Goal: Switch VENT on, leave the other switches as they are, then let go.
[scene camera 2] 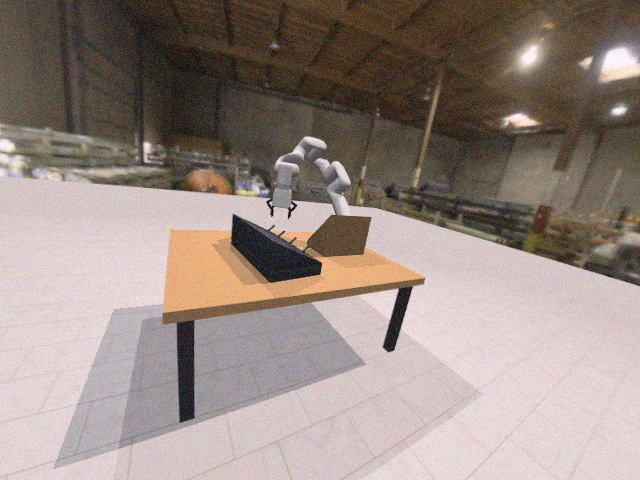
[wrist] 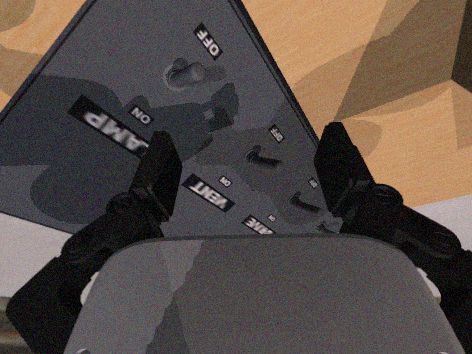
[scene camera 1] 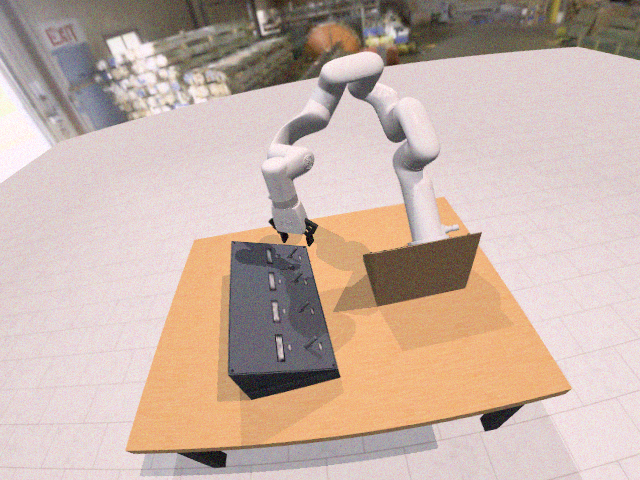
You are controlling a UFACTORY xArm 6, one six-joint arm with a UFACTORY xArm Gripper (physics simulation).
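The dark sloped switch panel stands on the table. The VENT switch is second from the far end; its lever seems to lean to the OFF side, about parallel to the other levers. In the wrist view its OFF label, ON label and VENT nameplate show. The LAMP switch is at the far end. My gripper is open and empty, above the panel's far end, touching no lever.
The DRIVE switch and the VALVE switch follow towards the near end. An upright brown board stands on the wooden table, between the panel and the arm's base side.
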